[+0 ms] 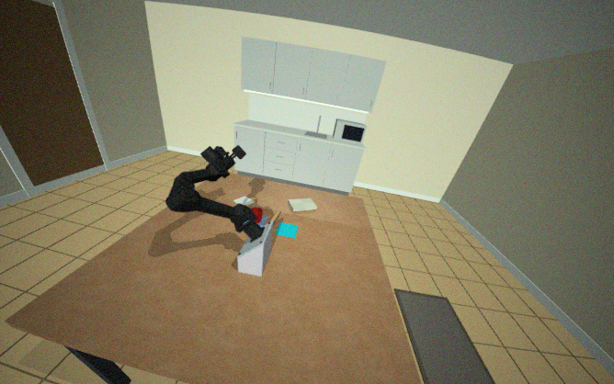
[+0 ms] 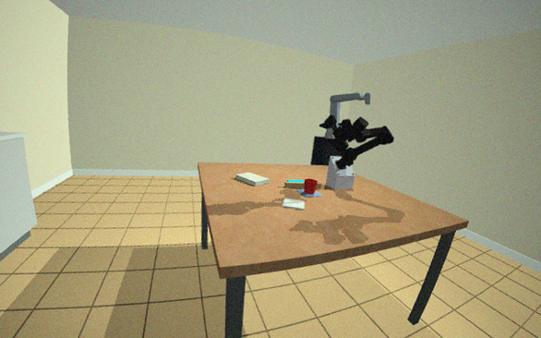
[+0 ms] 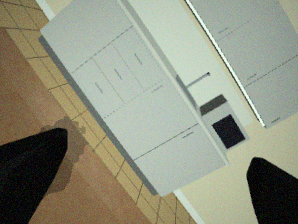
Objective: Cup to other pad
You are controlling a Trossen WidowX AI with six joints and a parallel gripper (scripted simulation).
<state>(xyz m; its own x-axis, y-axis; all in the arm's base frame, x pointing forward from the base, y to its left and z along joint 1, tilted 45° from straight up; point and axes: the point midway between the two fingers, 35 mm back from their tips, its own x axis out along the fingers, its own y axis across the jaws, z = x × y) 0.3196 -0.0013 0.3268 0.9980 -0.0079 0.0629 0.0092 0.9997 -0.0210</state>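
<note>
Right now my gripper tip is 90 mm past the red cup, 160 mm to the left of it and 320 mm above it. Also, from my gripper tip: wooden bar: 110 mm behind, 250 mm to the right, 350 mm below; then flat white square: 90 mm ahead, 20 mm to the right, 350 mm below; then blue pad: 90 mm behind, 160 mm to the right, 360 mm below.
</note>
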